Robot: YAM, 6 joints.
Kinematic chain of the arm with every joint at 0, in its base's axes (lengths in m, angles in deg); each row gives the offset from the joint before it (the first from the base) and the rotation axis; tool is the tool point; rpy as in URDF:
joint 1: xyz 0 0 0.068 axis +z
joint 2: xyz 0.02 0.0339 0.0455 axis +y
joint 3: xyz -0.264 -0.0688 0 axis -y
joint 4: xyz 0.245 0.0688 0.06 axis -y
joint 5: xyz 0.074 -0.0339 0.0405 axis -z
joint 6: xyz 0.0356 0 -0.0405 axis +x
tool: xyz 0 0 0 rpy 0 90 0
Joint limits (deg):
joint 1: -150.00..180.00
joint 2: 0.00..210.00
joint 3: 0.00..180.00
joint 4: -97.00..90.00
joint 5: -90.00..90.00
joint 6: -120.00..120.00
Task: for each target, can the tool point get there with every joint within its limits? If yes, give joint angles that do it. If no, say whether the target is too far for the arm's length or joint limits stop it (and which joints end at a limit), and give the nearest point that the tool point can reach.
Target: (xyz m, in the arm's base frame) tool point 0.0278 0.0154 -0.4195
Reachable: no: joint limits stop it (at a limit: joint 2) | nearest point 0.0669 0.0371 -0.3368 | short by 0.094 m
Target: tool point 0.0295 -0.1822 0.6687
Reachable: yes | joints -77.61 86.19 141.71 -24.41 16.77 -23.07
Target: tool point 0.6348 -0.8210 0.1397
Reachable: no: too far | nearest point 0.3949 -0.5108 0.1296 | short by 0.392 m
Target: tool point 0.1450 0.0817 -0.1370
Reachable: yes | joints 39.23 180.77 71.39 -73.06 53.00 -24.98
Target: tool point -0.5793 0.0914 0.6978
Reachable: no: too far | nearest point -0.4501 0.0710 0.5628 | short by 0.188 m
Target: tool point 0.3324 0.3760 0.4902
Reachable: yes | joints 45.83 133.41 149.11 21.45 -41.41 79.54
